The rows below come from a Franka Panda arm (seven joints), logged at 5 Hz.
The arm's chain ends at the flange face. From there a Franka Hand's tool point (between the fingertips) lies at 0.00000 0.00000 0.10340 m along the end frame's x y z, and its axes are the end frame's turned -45 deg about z.
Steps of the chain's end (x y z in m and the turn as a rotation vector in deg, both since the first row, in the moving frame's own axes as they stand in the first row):
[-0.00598 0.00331 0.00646 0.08 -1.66 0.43]
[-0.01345 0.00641 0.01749 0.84 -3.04 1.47]
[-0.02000 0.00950 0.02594 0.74 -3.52 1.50]
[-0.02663 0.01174 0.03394 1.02 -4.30 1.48]
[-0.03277 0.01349 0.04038 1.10 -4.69 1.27]
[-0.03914 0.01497 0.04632 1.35 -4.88 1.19]
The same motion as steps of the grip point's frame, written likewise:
[-0.00858 -0.00412 0.00642 1.23 -1.12 0.43]
[-0.01679 -0.00996 0.01733 2.74 -1.56 1.47]
[-0.02433 -0.01290 0.02574 3.01 -1.97 1.50]
[-0.03123 -0.01736 0.03363 3.76 -2.32 1.48]
[-0.03720 -0.02106 0.04001 4.09 -2.54 1.27]
[-0.04268 -0.02508 0.04592 4.41 -2.50 1.19]

